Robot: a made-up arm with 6 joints.
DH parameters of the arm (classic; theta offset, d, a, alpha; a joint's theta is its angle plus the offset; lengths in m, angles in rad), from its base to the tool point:
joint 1: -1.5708 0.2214 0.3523 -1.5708
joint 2: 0 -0.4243 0.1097 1.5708
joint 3: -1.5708 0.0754 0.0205 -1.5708
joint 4: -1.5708 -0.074 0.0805 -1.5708
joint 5: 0 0.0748 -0.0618 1.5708
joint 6: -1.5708 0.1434 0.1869 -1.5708
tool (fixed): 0 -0.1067 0 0
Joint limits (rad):
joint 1: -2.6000..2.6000
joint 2: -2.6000..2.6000
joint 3: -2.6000..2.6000
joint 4: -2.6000..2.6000
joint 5: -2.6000..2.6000
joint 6: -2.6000..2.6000
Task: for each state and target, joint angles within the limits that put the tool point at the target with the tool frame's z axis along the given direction. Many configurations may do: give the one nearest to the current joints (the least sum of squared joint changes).
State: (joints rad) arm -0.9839 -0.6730 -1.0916 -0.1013 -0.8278 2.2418
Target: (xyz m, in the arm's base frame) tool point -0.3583 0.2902 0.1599 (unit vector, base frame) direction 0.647 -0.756 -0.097
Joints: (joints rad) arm -1.1019 -1.3625 -1.9434 -0.6387 -1.4295 2.6000
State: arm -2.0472 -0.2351 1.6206 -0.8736 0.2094 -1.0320
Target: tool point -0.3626 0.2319 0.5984 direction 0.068 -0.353 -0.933
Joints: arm -1.4514 -0.3216 1.7346 -1.0892 1.1553 -2.0305
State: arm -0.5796 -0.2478 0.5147 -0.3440 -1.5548 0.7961
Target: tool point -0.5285 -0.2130 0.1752 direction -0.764 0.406 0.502
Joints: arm -0.4361 -0.0293 -0.5322 -0.7255 -1.8718 1.1248
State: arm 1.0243 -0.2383 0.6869 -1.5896 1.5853 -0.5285
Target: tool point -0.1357 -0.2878 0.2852 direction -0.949 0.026 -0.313
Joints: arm 0.2238 -0.1678 0.6375 -1.2239 2.2502 -0.0597
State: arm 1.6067 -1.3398 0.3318 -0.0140 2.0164 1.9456
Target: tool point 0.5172 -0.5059 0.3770 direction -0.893 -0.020 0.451
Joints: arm 2.2113 -1.5767 1.3299 -0.4644 2.2620 2.4863
